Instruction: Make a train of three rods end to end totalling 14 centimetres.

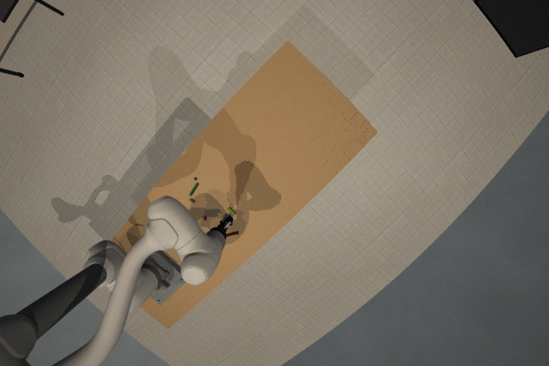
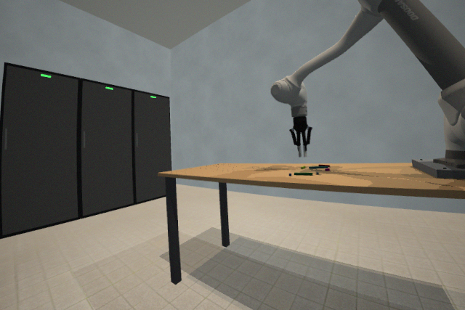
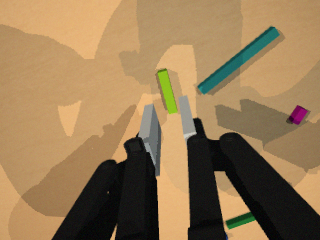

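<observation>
My hand is 9 cm above the lime rod. The rest, counted from my hand: turquoise rod: 9 cm below, 8 cm behind; then magenta rod: 13 cm behind, 9 cm to the left, 9 cm below; then red rod: 11 cm behind, 9 cm below, 8 cm to the right.
</observation>
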